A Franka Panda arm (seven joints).
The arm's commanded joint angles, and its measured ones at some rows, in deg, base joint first. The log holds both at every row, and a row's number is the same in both.
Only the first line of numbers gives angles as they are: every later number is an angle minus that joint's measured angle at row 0.
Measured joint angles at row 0:
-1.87, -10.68, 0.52, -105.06, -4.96, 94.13, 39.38
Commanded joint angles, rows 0 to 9:
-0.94, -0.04, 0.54, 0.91, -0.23, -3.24, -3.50
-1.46, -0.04, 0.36, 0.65, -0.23, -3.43, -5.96
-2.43, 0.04, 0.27, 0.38, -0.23, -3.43, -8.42
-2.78, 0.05, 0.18, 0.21, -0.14, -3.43, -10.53
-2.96, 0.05, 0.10, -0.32, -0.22, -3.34, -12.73
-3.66, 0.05, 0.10, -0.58, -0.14, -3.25, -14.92
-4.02, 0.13, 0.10, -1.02, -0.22, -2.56, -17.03
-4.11, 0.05, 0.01, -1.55, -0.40, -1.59, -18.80
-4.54, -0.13, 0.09, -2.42, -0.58, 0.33, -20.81
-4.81, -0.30, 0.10, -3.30, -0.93, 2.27, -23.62
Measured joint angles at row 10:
-3.72, 0.26, -0.31, -1.15, -0.04, -1.64, -17.23
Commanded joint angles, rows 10 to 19:
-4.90, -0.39, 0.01, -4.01, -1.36, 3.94, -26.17
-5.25, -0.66, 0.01, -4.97, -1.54, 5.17, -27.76
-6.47, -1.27, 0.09, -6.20, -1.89, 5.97, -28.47
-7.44, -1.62, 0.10, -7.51, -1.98, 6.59, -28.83
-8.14, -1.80, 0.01, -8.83, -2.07, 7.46, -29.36
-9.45, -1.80, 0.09, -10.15, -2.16, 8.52, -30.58
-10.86, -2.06, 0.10, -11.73, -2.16, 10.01, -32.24
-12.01, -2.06, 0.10, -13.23, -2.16, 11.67, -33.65
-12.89, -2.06, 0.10, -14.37, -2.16, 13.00, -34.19
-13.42, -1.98, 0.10, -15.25, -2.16, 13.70, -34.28
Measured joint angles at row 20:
-10.79, -0.25, -0.49, -10.61, -1.55, 9.91, -32.13
